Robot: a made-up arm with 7 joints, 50 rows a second.
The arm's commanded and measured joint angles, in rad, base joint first. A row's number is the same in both.
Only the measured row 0 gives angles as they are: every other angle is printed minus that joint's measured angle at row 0.
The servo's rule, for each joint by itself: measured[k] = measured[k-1] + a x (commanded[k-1-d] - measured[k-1]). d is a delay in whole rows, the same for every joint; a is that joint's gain. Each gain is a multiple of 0.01, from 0.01 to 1. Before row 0 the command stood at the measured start. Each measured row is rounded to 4 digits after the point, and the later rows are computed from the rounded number. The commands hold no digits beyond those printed.
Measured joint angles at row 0: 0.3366, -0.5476, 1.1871, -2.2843, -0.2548, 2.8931, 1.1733
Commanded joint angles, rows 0 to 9: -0.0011, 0.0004, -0.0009, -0.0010, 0.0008, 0.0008, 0.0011; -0.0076, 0.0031, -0.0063, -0.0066, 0.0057, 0.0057, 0.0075; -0.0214, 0.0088, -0.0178, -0.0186, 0.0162, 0.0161, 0.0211; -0.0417, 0.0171, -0.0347, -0.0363, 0.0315, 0.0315, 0.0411; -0.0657, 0.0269, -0.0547, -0.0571, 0.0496, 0.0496, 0.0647; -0.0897, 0.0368, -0.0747, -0.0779, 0.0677, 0.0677, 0.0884; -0.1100, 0.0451, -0.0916, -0.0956, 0.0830, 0.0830, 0.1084; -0.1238, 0.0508, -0.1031, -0.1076, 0.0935, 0.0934, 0.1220; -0.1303, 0.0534, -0.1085, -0.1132, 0.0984, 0.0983, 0.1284; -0.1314, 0.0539, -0.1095, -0.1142, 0.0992, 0.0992, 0.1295
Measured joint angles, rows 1 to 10: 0.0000, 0.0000, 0.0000, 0.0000, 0.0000, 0.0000, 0.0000; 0.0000, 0.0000, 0.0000, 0.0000, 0.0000, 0.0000, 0.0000; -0.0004, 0.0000, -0.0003, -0.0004, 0.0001, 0.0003, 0.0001; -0.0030, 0.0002, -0.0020, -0.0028, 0.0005, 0.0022, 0.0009; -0.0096, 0.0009, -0.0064, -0.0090, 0.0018, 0.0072, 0.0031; -0.0212, 0.0022, -0.0143, -0.0196, 0.0042, 0.0159, 0.0073; -0.0372, 0.0042, -0.0256, -0.0342, 0.0078, 0.0280, 0.0136; -0.0561, 0.0068, -0.0393, -0.0512, 0.0126, 0.0423, 0.0218; -0.0755, 0.0099, -0.0539, -0.0685, 0.0182, 0.0570, 0.0313; -0.0929, 0.0132, -0.0677, -0.0837, 0.0242, 0.0701, 0.0413
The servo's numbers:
d 2
a 0.36 0.08 0.28 0.39 0.08 0.36 0.11

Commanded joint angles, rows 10 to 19: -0.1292, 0.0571, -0.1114, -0.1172, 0.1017, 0.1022, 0.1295; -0.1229, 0.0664, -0.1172, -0.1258, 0.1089, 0.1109, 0.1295; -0.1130, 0.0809, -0.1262, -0.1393, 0.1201, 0.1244, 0.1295; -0.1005, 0.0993, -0.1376, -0.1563, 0.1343, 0.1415, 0.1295; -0.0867, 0.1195, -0.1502, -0.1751, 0.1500, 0.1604, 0.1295; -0.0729, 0.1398, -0.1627, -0.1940, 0.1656, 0.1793, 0.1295; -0.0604, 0.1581, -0.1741, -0.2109, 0.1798, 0.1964, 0.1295; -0.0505, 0.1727, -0.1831, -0.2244, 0.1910, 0.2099, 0.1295; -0.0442, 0.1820, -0.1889, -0.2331, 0.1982, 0.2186, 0.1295; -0.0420, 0.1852, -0.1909, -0.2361, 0.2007, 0.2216, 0.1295
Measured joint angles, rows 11 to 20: -0.1064, 0.0164, -0.0791, -0.0952, 0.0301, 0.0803, 0.0509; -0.1154, 0.0194, -0.0876, -0.1026, 0.0356, 0.0871, 0.0595; -0.1204, 0.0224, -0.0943, -0.1083, 0.0409, 0.0925, 0.0672; -0.1213, 0.0259, -0.1007, -0.1151, 0.0463, 0.0991, 0.0741; -0.1183, 0.0303, -0.1078, -0.1245, 0.0522, 0.1082, 0.0802; -0.1119, 0.0358, -0.1161, -0.1369, 0.0588, 0.1202, 0.0856; -0.1028, 0.0425, -0.1256, -0.1518, 0.0661, 0.1347, 0.0904; -0.0920, 0.0503, -0.1360, -0.1683, 0.0741, 0.1508, 0.0947; -0.0806, 0.0589, -0.1467, -0.1849, 0.0826, 0.1672, 0.0985; -0.0698, 0.0680, -0.1569, -0.2003, 0.0913, 0.1826, 0.1019
